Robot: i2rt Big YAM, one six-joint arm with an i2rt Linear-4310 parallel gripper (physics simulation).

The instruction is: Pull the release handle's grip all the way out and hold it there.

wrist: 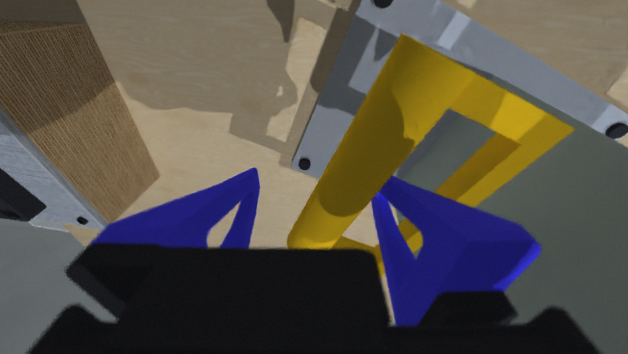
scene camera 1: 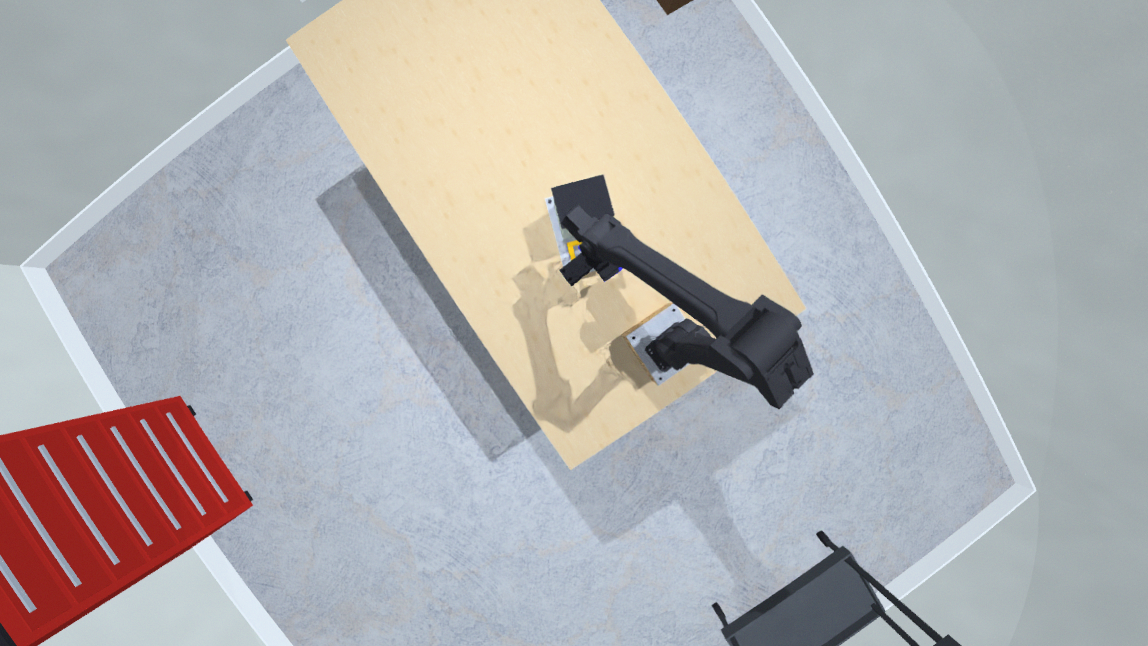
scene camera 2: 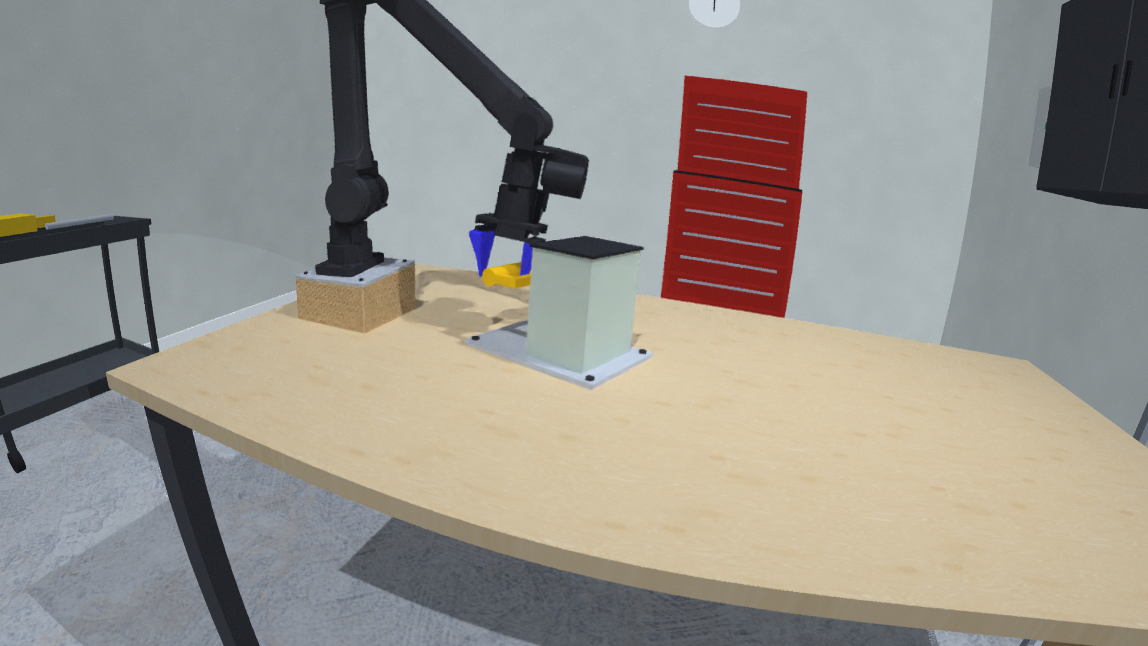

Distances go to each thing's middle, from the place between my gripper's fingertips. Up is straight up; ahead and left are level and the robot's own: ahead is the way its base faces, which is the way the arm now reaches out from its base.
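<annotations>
Relative to the grey base plate (scene camera 2: 510, 342), my hand is 9 cm above it, 11 cm short of it and 3 cm to the left of it.
</annotations>
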